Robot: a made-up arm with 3 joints. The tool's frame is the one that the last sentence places.
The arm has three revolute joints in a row. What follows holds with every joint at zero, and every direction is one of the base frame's.
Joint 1 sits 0.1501 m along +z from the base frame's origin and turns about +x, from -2.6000 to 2.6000 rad.
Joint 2 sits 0.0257 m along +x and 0.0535 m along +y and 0.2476 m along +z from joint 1 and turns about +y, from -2.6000 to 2.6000 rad.
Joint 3 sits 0.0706 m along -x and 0.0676 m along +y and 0.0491 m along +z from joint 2 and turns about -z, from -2.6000 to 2.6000 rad.
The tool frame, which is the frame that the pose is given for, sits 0.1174 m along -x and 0.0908 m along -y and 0.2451 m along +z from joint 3; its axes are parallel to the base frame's.
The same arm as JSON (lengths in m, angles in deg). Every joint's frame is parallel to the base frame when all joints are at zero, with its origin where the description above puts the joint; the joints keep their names.
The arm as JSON. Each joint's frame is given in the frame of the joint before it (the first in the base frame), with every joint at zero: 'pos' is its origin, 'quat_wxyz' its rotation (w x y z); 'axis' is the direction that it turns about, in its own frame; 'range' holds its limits. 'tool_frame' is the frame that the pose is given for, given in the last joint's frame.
{"length_unit": "m", "angle_unit": "deg", "joints": [{"joint": "joint 1", "pos": [0.0, 0.0, 0.1501], "quat_wxyz": [1.0, 0.0, 0.0, 0.0], "axis": [1.0, 0.0, 0.0], "range": [-148.97, 148.97]}, {"joint": "joint 2", "pos": [0.0257, 0.0535, 0.2476], "quat_wxyz": [1.0, 0.0, 0.0, 0.0], "axis": [0.0, 1.0, 0.0], "range": [-148.97, 148.97]}, {"joint": "joint 3", "pos": [-0.0706, 0.0676, 0.0491], "quat_wxyz": [1.0, 0.0, 0.0, 0.0], "axis": [0.0, 0.0, -1.0], "range": [-148.97, 148.97]}], "tool_frame": {"pos": [-0.1174, -0.0908, 0.2451], "quat_wxyz": [1.0, 0.0, 0.0, 0.0]}}
